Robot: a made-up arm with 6 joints.
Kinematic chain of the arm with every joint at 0, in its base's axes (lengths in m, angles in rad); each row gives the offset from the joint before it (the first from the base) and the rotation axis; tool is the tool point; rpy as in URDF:
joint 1: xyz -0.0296 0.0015 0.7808 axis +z
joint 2: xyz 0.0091 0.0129 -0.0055 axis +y
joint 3: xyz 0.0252 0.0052 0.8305 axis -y
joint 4: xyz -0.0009 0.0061 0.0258 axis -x
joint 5: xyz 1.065 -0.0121 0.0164 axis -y
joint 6: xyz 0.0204 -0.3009 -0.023 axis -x
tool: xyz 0.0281 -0.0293 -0.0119 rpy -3.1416 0 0
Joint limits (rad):
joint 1: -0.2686..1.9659
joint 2: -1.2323..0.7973
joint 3: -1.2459..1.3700
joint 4: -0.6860..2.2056
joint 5: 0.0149..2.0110
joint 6: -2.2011..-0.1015
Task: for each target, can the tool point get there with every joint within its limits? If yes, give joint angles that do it. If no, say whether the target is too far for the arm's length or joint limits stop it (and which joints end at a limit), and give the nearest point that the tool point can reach.
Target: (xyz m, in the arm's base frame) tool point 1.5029 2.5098 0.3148
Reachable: no: too far | nearest point 0.8612 1.4596 0.8578 | short by 1.345 m
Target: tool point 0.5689 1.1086 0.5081
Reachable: yes | joints 1.1870 0.6405 -0.5083 0.8975 1.0715 -1.4199
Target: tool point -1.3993 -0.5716 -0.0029
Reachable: no: joint limits stop it (at a limit: joint 1, joint 2, joint 3, joint 4, joint 5) | nearest point -0.4255 0.2084 0.2577 | short by 1.275 m
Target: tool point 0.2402 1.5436 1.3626
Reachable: yes | joints 1.3128 0.4419 0.0282 1.8331 0.9527 -0.8457
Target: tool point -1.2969 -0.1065 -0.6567
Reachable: no: joint limits stop it (at a limit: joint 1, joint 2, joint 4) | nearest point -0.4655 0.3483 0.1981 | short by 1.276 m
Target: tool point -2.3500 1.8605 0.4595
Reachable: no: too far | nearest point -0.9210 1.4387 0.8744 | short by 1.547 m
